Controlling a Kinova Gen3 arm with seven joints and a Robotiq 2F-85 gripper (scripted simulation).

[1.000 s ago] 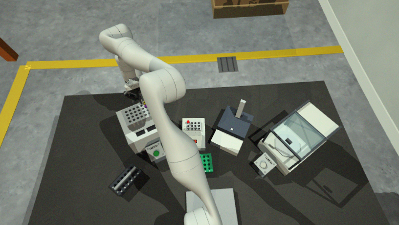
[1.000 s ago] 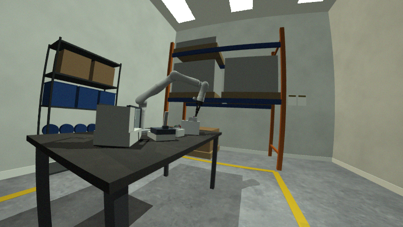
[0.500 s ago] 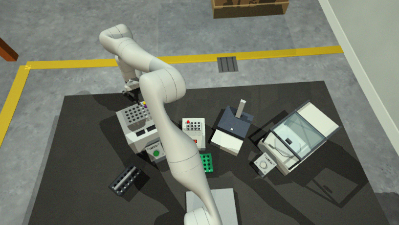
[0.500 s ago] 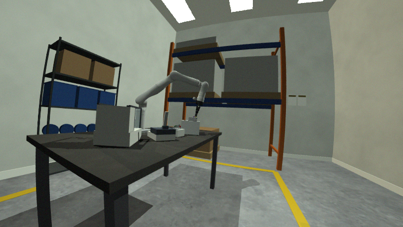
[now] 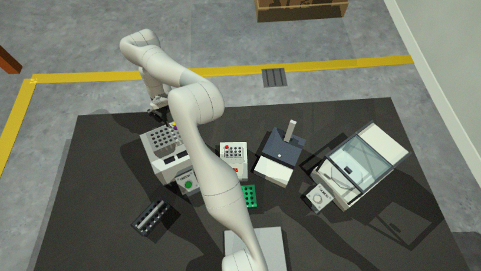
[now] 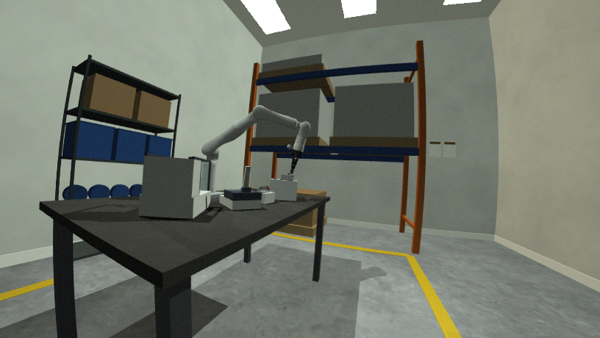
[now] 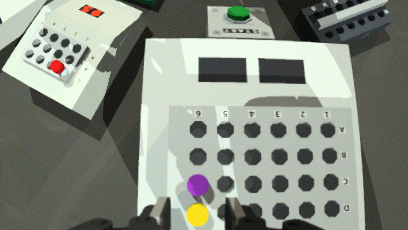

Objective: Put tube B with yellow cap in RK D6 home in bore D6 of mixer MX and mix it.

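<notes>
Right now the tube B is 40 mm below my hand. Round my hand: blue-capped tube 260 mm behind, 190 mm to the right, 170 mm below; dry block DB 210 mm to the right, 170 mm below, 120 mm behind; green start key 210 mm behind, 130 mm below, 30 mm to the right.
</notes>
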